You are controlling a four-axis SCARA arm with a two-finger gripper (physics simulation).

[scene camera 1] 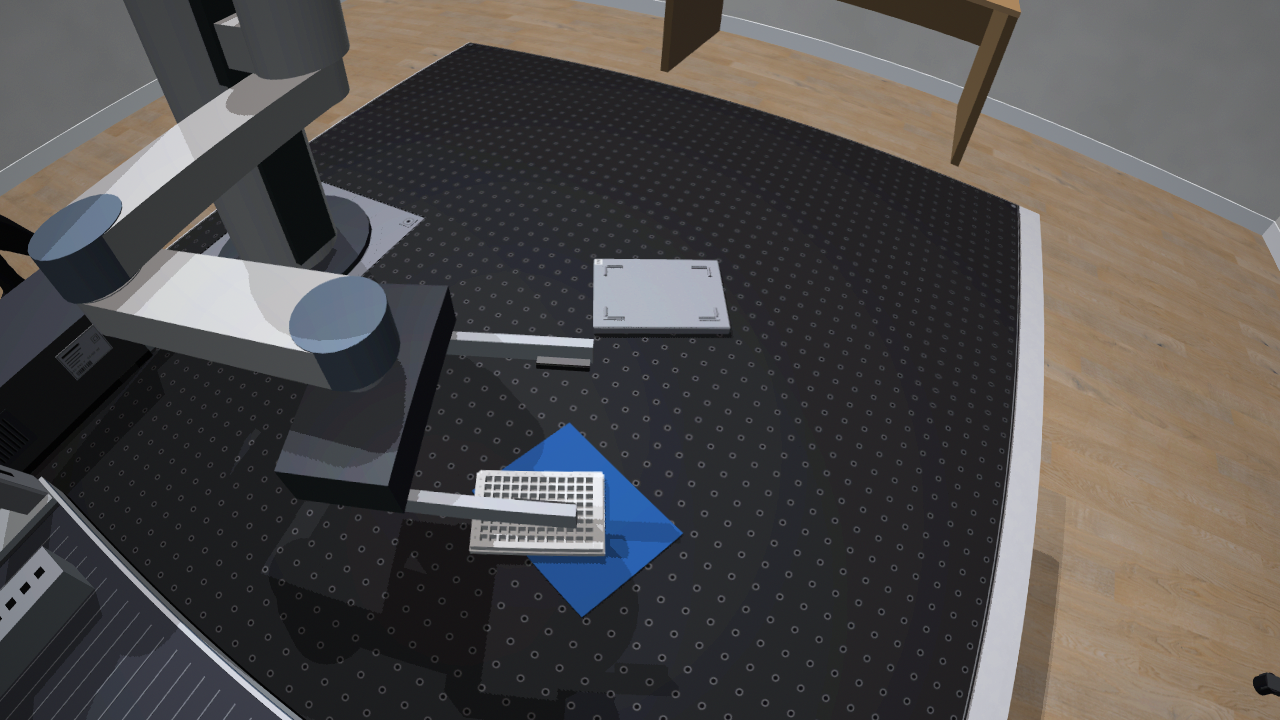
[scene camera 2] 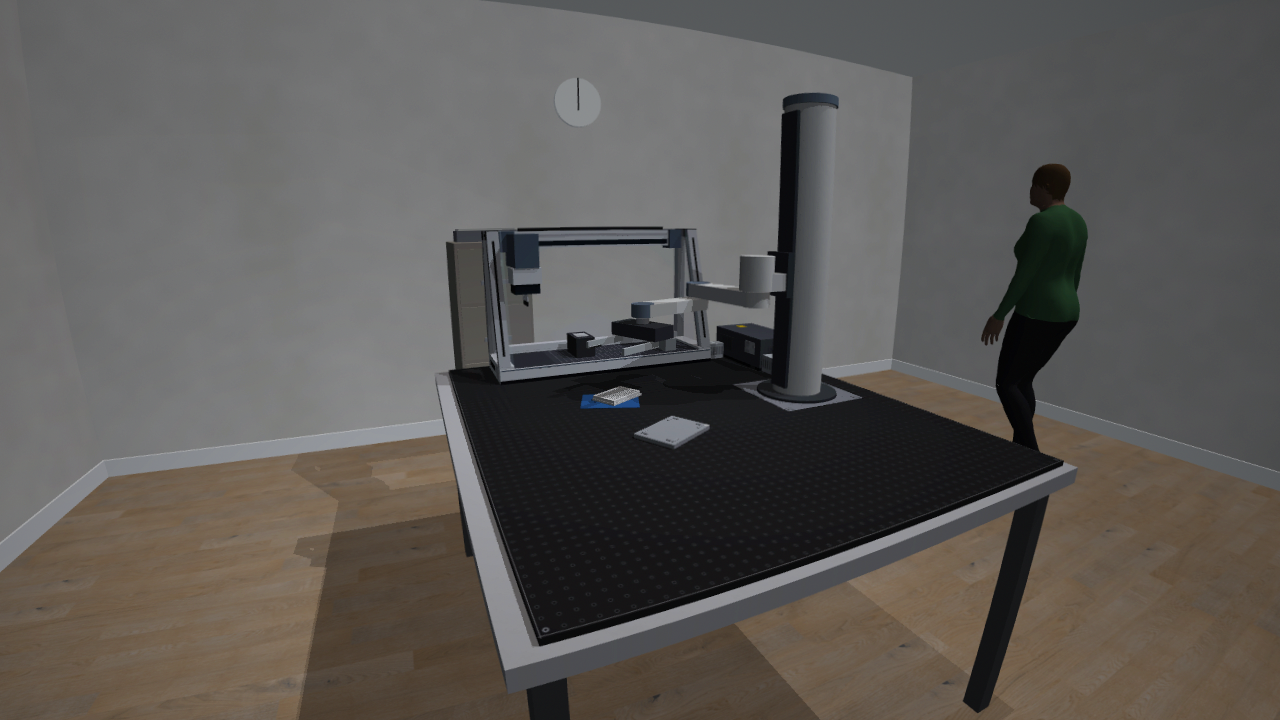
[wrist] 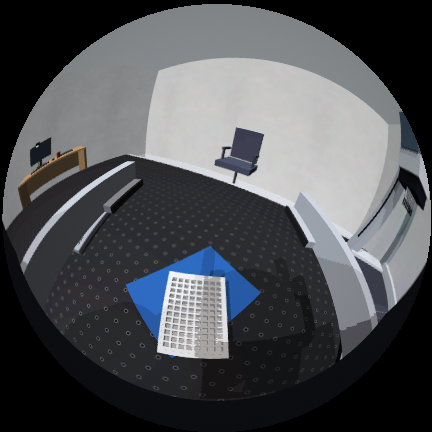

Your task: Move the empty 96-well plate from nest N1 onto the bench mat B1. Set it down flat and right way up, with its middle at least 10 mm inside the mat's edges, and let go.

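Where they show: gripper, fingertip midpoint: (scene camera 1: pixel 585 427) (scene camera 2: pixel 604 348) (wrist: pixel 216 182); arm's base at its link origin: (scene camera 1: pixel 294 255) (scene camera 2: pixel 795 394).
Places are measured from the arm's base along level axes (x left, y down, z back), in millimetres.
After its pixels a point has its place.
Observation:
The white 96-well plate (scene camera 1: pixel 537 537) @(y -28, x -191, z -561 mm) (scene camera 2: pixel 617 394) @(y -29, x -154, z -549 mm) (wrist: pixel 192 315) @(y -23, x -165, z -544 mm) lies flat, wells up, on the blue bench mat (scene camera 1: pixel 631 510) @(y -15, x -118, z -623 mm) (scene camera 2: pixel 595 403) @(y -15, x -140, z -624 mm) (wrist: pixel 142 292) @(y -15, x -87, z -529 mm). Its end nearest the arm overhangs the mat's edges; its middle lies over the mat. My gripper (scene camera 1: pixel 580 433) @(y -176, x -145, z -591 mm) (scene camera 2: pixel 608 347) @(y -176, x -145, z -591 mm) (wrist: pixel 216 182) @(y -176, x -145, z -591 mm) is open and empty, raised well above the plate, with the fingers wide apart. In scene camera 1 one finger crosses in front of the plate. Nest N1 (scene camera 1: pixel 660 295) @(y -25, x 152, z -527 mm) (scene camera 2: pixel 671 431) @(y -25, x 170, z -532 mm), a light grey base with corner brackets, holds no plate. A strip of it shows below the left finger in the wrist view.
The arm's column (scene camera 2: pixel 810 250) @(y -457, x 66, z -36 mm) stands on the black perforated table (scene camera 1: pixel 805 376) @(y -13, x 127, z -727 mm) (scene camera 2: pixel 760 483) @(y -13, x 477, z -483 mm). A framed machine (scene camera 2: pixel 590 236) @(y -486, x -624, z -468 mm) stands at the table's far end, with a dark box (scene camera 2: pixel 744 342) @(y -98, x -353, z 37 mm) between it and the column. A person (scene camera 2: pixel 1051 268) stands beyond the table.

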